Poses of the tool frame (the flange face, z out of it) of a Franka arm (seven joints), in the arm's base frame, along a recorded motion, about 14 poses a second.
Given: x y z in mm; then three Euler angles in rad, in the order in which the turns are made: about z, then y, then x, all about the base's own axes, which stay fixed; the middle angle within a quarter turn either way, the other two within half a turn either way.
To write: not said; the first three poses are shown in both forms.
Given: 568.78 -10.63 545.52 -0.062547 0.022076 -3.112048
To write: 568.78 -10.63 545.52; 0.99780 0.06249 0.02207; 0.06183 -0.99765 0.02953; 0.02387 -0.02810 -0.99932
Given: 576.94 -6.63 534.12 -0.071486 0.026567 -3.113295
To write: 576.94 -6.63 534.12; 0.99709 0.07140 0.02656; 0.07065 -0.99710 0.02828; 0.02851 -0.02633 -0.99925
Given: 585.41 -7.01 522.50 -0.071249 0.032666 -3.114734
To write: 585.41 -7.01 522.50; 0.99693 0.07115 0.03266; 0.07029 -0.99717 0.02684; 0.03448 -0.02446 -0.99911
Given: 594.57 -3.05 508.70 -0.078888 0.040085 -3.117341
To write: 594.57 -3.05 508.70; 0.99609 0.07874 0.04007; 0.07781 -0.99667 0.02423; 0.04185 -0.02102 -0.99890
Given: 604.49 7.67 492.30 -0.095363 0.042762 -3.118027
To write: 604.49 7.67 492.30; 0.99455 0.09513 0.04275; 0.09419 -0.99528 0.02354; 0.04479 -0.01939 -0.99881
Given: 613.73 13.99 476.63 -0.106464 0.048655 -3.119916
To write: 613.73 13.99 476.63; 0.99316 0.10614 0.04864; 0.10519 -0.99422 0.02165; 0.05065 -0.01639 -0.99858
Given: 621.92 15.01 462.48 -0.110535 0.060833 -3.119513
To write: 621.92 15.01 462.48; 0.99206 0.11011 0.06080; 0.10895 -0.99380 0.02204; 0.06285 -0.01524 -0.99791
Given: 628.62 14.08 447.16 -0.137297 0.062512 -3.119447
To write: 628.62 14.08 447.16; 0.98865 0.13660 0.06247; 0.13546 -0.99054 0.02210; 0.06490 -0.01339 -0.99780
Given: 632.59 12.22 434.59 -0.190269 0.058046 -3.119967
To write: 632.59 12.22 434.59; 0.98030 0.18880 0.05801; 0.18785 -0.98196 0.02159; 0.06104 -0.01026 -0.99808
